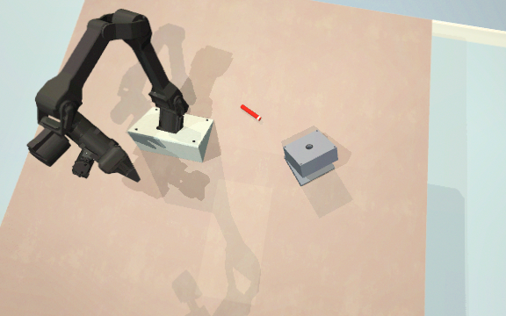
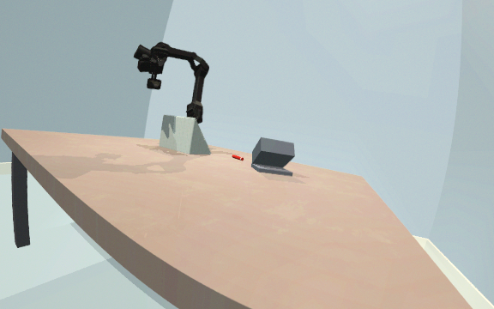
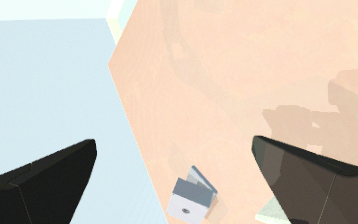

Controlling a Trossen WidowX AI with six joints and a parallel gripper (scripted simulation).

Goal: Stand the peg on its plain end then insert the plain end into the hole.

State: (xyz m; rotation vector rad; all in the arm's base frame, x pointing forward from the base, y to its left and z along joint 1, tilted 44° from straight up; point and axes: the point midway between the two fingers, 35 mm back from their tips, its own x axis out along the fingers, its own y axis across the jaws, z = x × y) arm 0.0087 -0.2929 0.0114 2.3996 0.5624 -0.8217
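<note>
Right now my gripper tip is 210 mm short of the red peg, 370 mm to the right of it and 290 mm above it. Also, from my gripper tip: grey sloped panel: 420 mm ahead, 270 mm to the left, 230 mm below.
</note>
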